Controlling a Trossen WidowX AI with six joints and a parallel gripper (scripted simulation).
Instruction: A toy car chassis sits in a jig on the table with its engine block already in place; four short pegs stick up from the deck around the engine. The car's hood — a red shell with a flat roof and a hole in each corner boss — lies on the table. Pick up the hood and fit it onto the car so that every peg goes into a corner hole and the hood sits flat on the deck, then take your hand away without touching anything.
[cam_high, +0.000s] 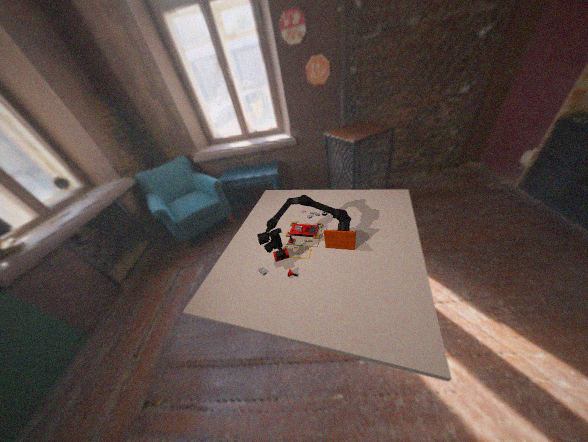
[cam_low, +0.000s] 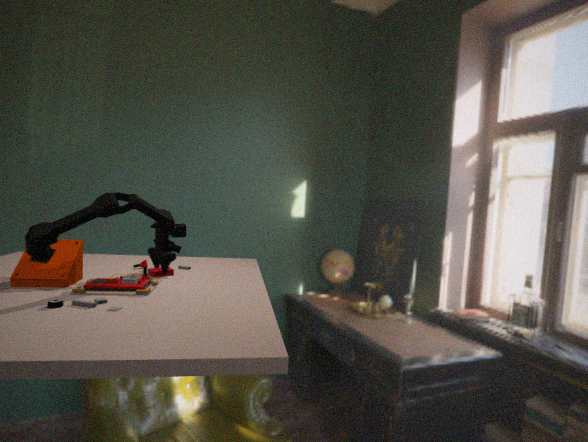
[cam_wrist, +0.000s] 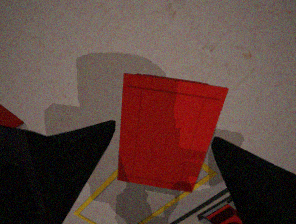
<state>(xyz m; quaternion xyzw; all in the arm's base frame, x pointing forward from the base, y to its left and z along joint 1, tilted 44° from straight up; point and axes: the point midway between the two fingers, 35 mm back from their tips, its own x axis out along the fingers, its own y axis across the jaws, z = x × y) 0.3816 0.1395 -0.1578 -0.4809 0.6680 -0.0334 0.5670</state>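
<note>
My gripper tip is now 10 mm below the red hood. From my gripper tip the other things lie so: black wheel: 480 mm to the right, 170 mm behind.
</note>
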